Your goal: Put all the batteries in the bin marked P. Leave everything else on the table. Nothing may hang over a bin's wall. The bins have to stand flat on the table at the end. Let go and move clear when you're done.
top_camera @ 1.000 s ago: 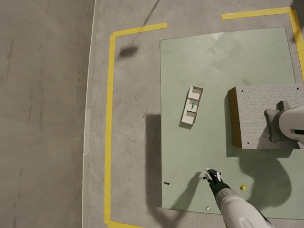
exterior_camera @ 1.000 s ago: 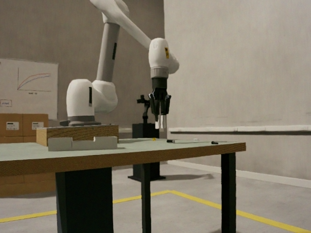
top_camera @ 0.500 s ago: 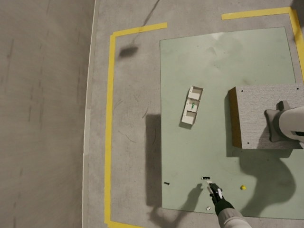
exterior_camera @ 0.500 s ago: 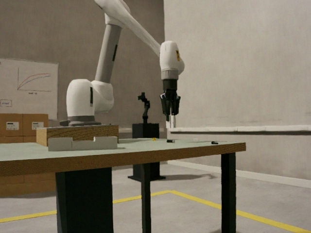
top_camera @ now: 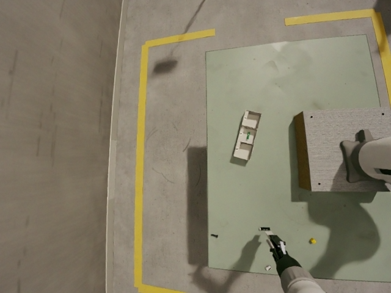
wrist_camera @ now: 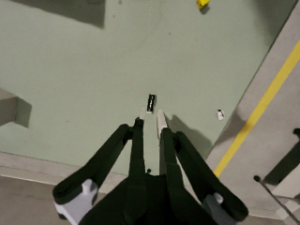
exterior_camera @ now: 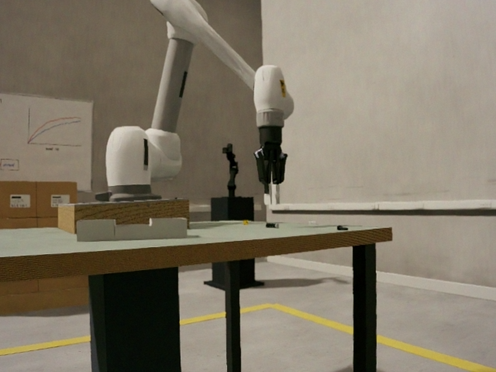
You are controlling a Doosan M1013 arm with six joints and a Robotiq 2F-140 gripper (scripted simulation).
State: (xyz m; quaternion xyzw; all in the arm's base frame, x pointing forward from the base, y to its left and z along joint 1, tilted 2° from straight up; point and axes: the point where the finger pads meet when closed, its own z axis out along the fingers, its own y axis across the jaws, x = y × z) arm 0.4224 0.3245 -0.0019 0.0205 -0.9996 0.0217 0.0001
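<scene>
My gripper is now 40 mm short of the thin green stick, 480 mm to the left of it and 100 mm above it. Also, from my hand: small black screw: 250 mm ahead, 40 mm to the left, 100 mm below; small white piece: 10 mm behind, 190 mm to the left, 100 mm below; yellow piece: 220 mm behind, 50 mm to the left, 100 mm below.
</scene>
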